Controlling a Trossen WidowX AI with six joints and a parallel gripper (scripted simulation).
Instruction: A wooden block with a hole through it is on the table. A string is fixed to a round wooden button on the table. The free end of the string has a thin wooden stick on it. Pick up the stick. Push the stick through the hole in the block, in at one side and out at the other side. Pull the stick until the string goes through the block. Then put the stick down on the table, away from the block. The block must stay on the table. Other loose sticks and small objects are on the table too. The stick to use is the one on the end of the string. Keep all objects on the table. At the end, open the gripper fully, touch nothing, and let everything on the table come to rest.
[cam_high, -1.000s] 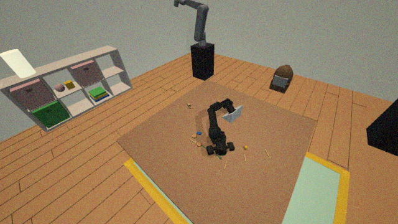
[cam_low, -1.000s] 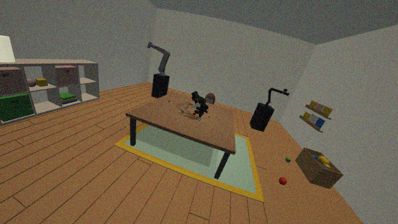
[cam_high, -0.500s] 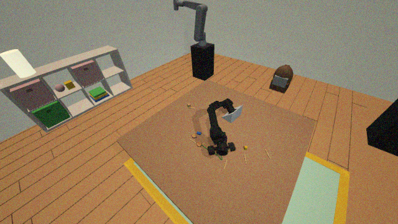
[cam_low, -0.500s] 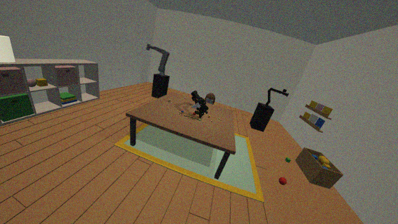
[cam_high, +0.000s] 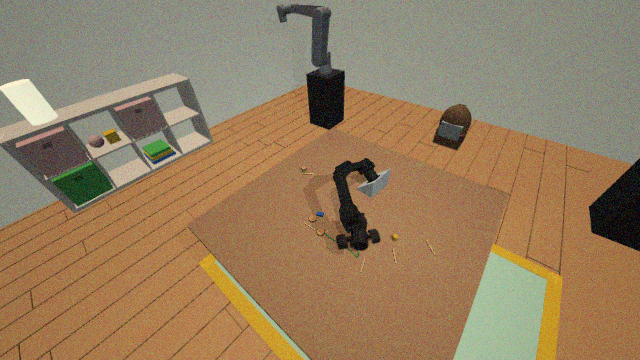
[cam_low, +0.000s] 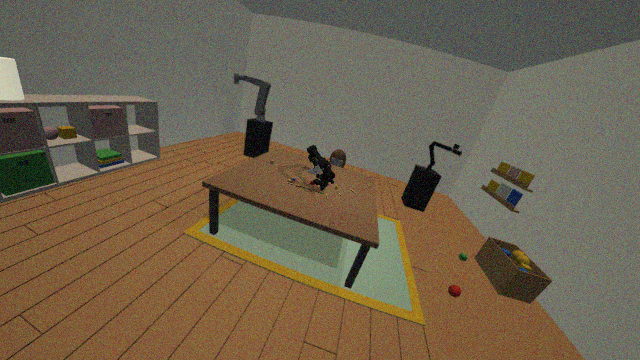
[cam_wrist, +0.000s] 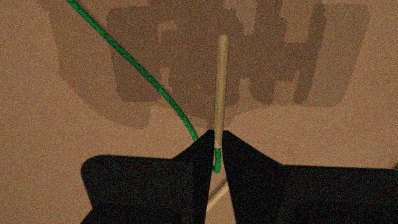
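My gripper tip is now 100 mm past the red block and 100 mm to the left of it. From my gripper tip the other things lie so: yellow-topped peg (160 mm behind, 120 mm to the left); blue piece (70 mm behind, 270 mm to the right, 10 mm below); thin wooden stick (10 mm behind, 10 mm to the right).
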